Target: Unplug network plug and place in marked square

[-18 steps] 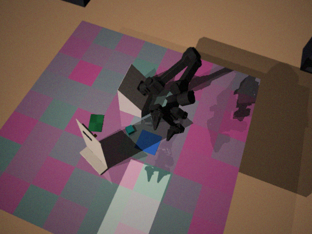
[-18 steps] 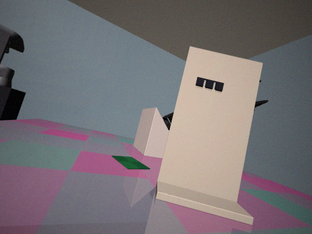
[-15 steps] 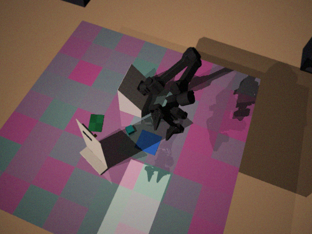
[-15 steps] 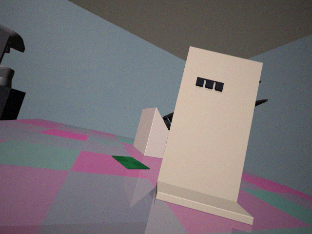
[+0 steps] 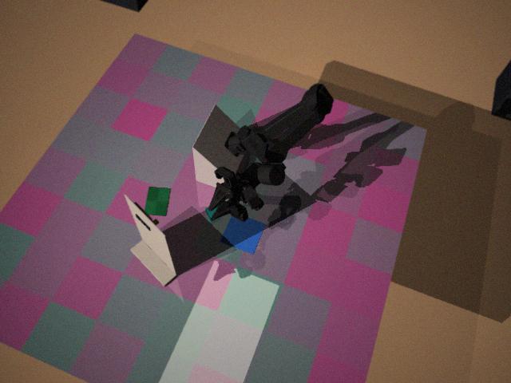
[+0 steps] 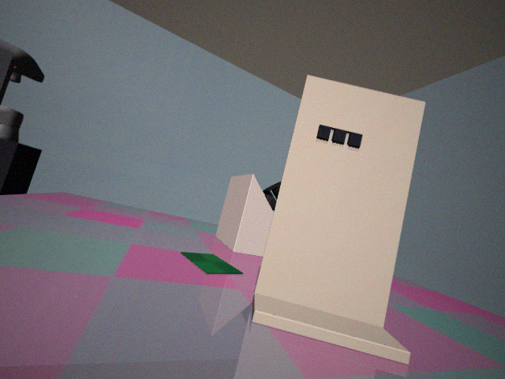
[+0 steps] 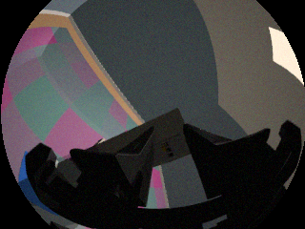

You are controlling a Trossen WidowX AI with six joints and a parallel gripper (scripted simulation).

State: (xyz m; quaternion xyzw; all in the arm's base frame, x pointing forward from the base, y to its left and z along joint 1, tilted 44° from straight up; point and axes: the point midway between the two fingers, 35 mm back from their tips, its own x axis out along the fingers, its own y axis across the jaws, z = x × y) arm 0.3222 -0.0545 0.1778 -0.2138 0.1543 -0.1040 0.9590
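Right now my gripper tip is 15 cm to the left of the network plug, 7 cm short of it and 4 cm above it. The rest, counted from my gripper tip: blue marked square (29 cm below, 10 cm behind, 6 cm to the left); dark teal block (28 cm below, 13 cm behind, 6 cm to the right); upright panel (17 cm to the right, 14 cm below, 8 cm ahead).
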